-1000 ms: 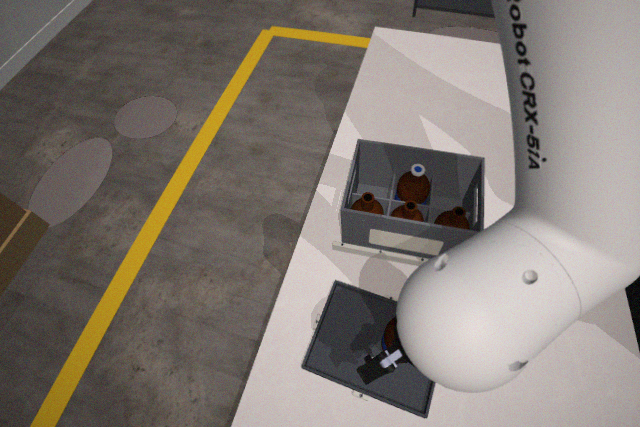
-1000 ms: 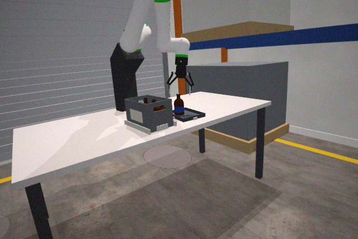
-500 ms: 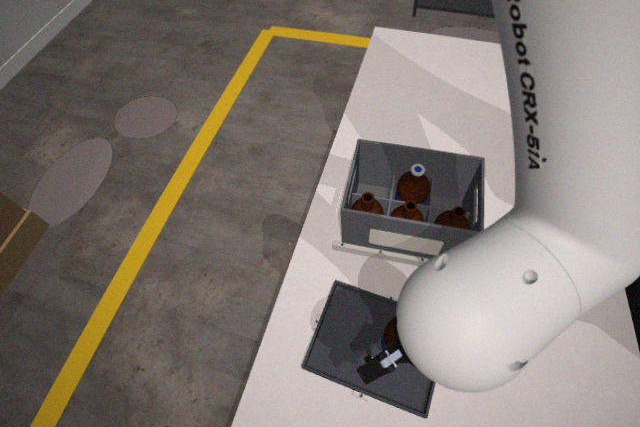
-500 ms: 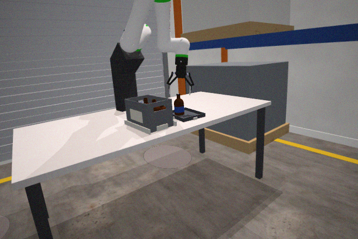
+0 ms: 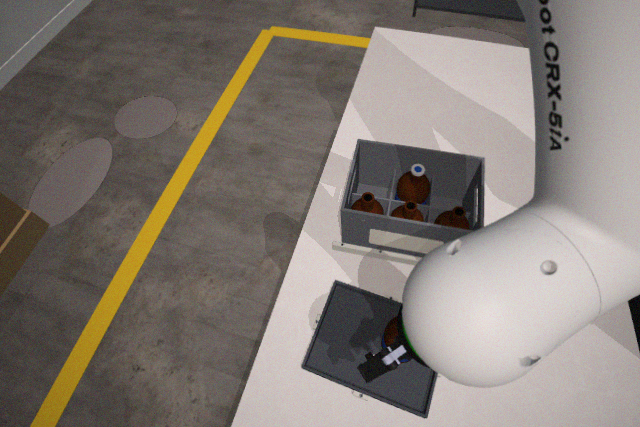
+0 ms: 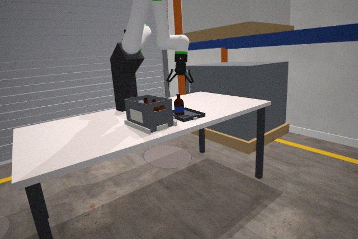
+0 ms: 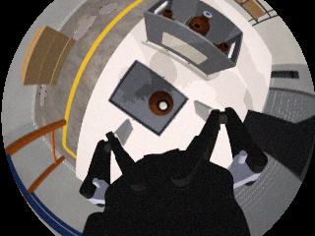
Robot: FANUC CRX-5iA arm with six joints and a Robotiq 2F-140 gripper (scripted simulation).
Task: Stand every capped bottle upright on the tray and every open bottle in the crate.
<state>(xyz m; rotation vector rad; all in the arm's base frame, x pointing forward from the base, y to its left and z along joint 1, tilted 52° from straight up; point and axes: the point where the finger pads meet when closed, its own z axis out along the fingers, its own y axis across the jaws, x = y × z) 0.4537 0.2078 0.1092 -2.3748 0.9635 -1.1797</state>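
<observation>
Now: hand 290 mm to the left of the grey crate, 100 mm above it and 80 mm short of it. Also, from my hand: flat tray 170 mm below, 50 mm ahead.
</observation>
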